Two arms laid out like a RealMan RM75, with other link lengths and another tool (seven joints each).
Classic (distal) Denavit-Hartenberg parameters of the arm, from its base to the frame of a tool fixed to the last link. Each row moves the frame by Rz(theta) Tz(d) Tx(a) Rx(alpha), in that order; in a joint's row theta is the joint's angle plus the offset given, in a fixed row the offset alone. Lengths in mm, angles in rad.
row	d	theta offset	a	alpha
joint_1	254.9	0	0	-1.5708
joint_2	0	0	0	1.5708
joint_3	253.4	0	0	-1.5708
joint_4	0	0	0	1.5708
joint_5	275.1	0	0	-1.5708
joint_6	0	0	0	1.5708
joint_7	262.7	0.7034	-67	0.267
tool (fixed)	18.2	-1.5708	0	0
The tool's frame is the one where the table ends.
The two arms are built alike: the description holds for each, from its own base.
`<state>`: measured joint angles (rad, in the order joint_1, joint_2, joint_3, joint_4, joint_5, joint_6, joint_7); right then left.
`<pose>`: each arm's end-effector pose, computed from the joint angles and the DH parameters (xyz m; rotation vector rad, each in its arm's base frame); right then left.
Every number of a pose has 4 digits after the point. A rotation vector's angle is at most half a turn.
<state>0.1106 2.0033 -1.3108 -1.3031 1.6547 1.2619 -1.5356 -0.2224 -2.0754 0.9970 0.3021 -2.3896 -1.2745 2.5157</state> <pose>0.1607 0.4805 0.0094 -2.3758 -0.5233 0.0421 -0.4490 0.4546 -0.0092 -1.1623 -1.2161 -1.5486</pose>
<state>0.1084 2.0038 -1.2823 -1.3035 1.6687 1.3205 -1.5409 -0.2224 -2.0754 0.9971 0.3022 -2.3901 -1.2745 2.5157</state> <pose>0.1562 0.4719 0.0158 -2.3828 -0.5429 0.0840 -0.4489 0.4546 -0.0091 -1.1620 -1.2159 -1.5489</pose>
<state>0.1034 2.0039 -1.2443 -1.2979 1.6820 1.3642 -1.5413 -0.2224 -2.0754 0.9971 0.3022 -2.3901 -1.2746 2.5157</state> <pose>0.1591 0.4674 0.0272 -2.3785 -0.5333 0.1125 -0.4489 0.4546 -0.0091 -1.1620 -1.2158 -1.5490</pose>
